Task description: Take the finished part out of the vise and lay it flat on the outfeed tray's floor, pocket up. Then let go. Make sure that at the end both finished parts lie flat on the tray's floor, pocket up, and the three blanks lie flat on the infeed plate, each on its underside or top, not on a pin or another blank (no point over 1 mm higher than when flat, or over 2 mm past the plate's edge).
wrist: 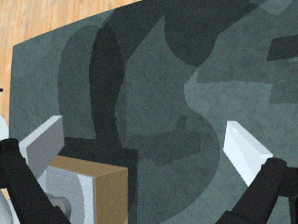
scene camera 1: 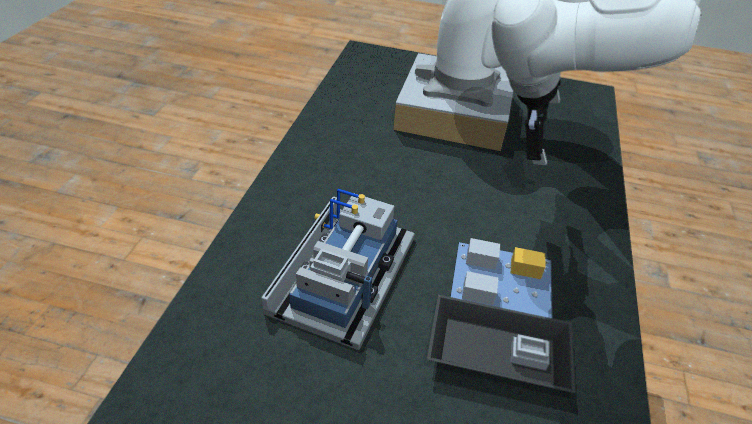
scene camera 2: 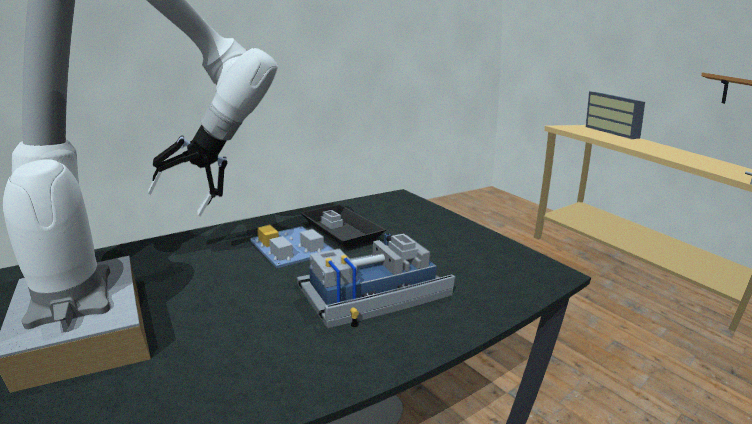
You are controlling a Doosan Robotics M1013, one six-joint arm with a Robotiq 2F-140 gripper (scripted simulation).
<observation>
I see my gripper, a yellow block and a light blue plate.
My gripper shows as well in the wrist view and in scene camera 1.
</observation>
